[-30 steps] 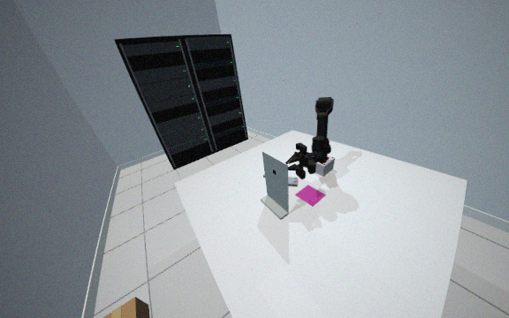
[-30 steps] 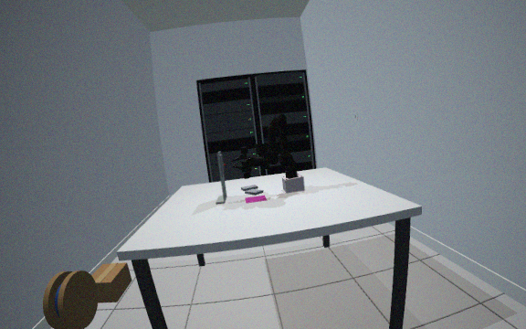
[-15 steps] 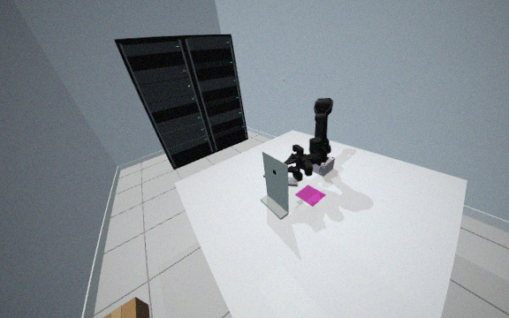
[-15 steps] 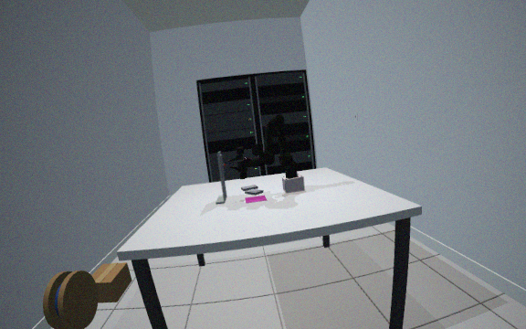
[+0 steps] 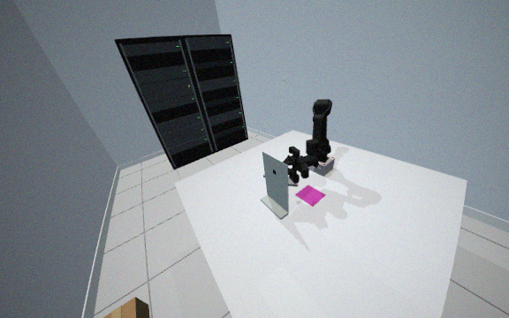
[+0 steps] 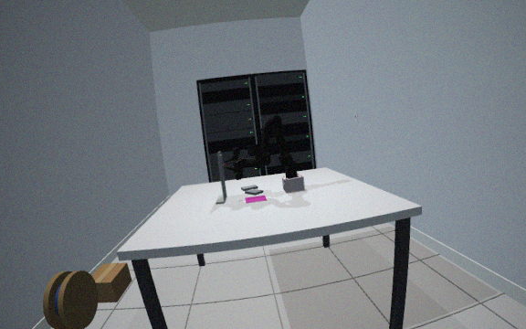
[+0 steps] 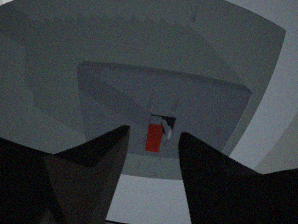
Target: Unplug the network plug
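Right now my gripper tip is 10 mm short of the network plug. From my gripper tip the other things lie so: upright grey panel (80 mm below, 30 mm ahead, 10 mm to the right); then magenta marked square (220 mm below, 140 mm behind, 100 mm to the left).
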